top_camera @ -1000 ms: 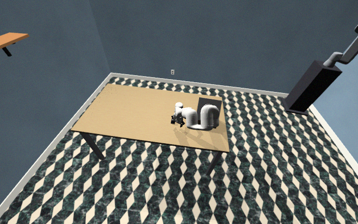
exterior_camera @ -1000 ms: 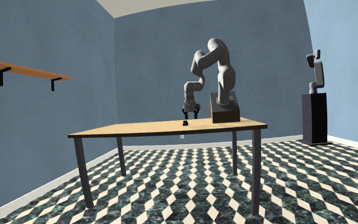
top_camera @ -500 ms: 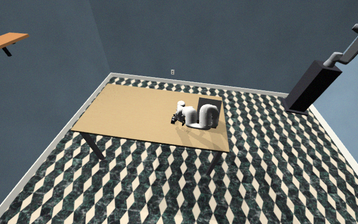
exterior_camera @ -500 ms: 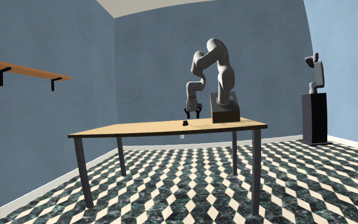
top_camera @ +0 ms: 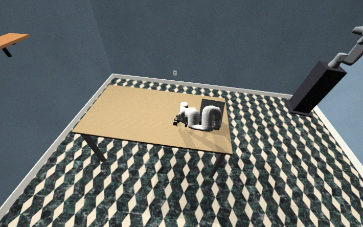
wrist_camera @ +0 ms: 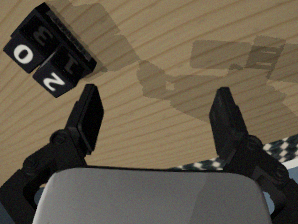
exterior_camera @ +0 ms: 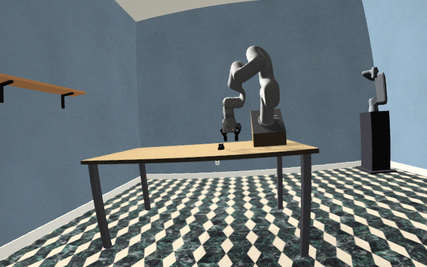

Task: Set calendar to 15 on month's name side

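The black cube lies 8 cm ahead of my hand, 4 cm to the right of it and 5 cm below it. Also, from my hand: black digit cube (9 cm ahead, 7 cm to the right, 5 cm below).
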